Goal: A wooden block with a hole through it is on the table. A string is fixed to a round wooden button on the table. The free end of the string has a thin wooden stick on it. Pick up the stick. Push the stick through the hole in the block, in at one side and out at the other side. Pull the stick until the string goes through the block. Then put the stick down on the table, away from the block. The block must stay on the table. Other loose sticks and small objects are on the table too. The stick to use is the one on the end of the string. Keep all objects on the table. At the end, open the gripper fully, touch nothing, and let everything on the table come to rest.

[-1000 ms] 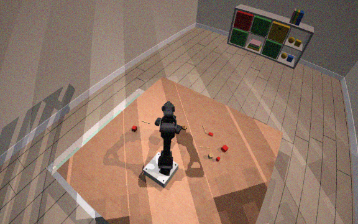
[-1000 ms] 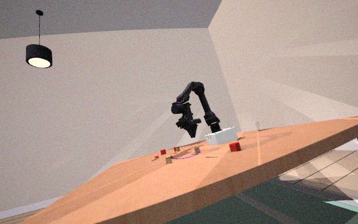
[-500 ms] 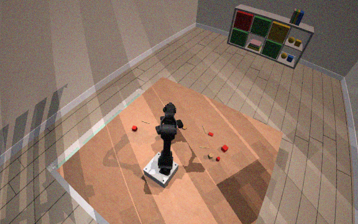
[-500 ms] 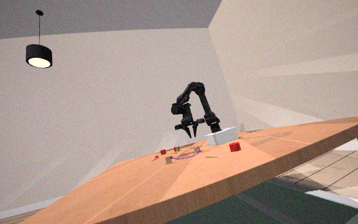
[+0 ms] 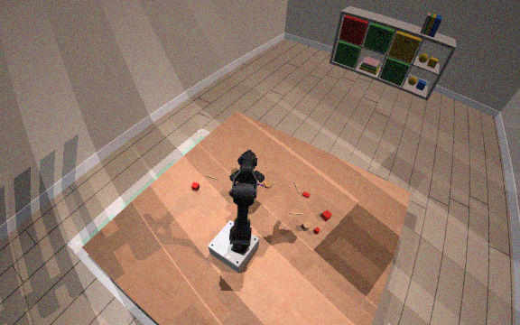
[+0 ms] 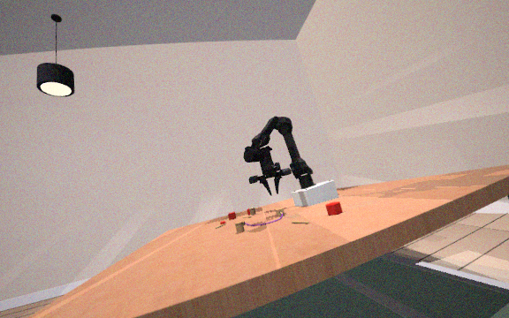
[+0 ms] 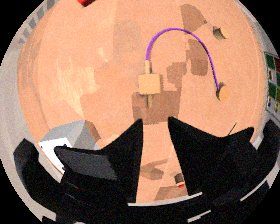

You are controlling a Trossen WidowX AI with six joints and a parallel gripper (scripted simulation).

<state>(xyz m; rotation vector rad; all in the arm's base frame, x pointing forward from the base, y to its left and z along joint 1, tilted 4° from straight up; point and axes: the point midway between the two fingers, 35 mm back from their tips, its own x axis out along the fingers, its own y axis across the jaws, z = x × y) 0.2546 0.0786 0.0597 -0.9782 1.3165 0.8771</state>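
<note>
The wooden block is 70 mm below my gripper tip, 30 mm to the left of it and 10 mm ahead of it. Round my gripper tip: round button 160 mm ahead, 80 mm below, 50 mm to the right; red cube 300 mm to the left, 70 mm below, 20 mm behind.
</note>
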